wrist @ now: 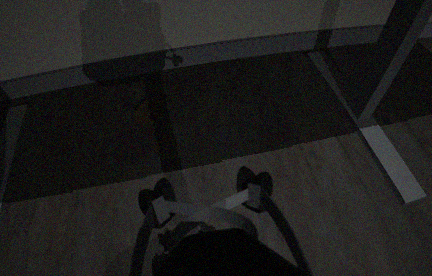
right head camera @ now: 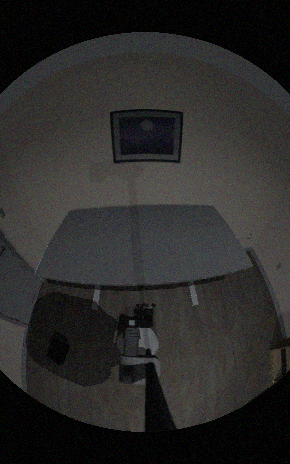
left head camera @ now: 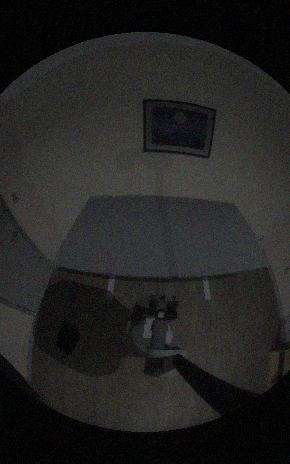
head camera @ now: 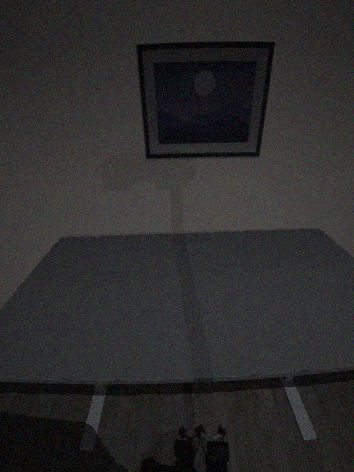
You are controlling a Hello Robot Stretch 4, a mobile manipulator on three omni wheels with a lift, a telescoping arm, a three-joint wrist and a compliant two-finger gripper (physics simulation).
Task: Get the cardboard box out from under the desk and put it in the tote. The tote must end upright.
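The views are very dark. The desk stands against the wall; one pale foot shows at the right of the wrist view. The cardboard box cannot be made out for sure; a faint brownish patch lies in the dark shade under the desk in the wrist view. A black, boxy thing, probably the tote, is on the floor to the left, in a large shadow. My gripper is open, with no object seen between its fingertips, low before the desk's shaded area.
A framed picture hangs above the desk. A door is at the far left. Part of a yellowish shelf unit shows at the right edge of both side head views. The desk's two feet stick out towards me.
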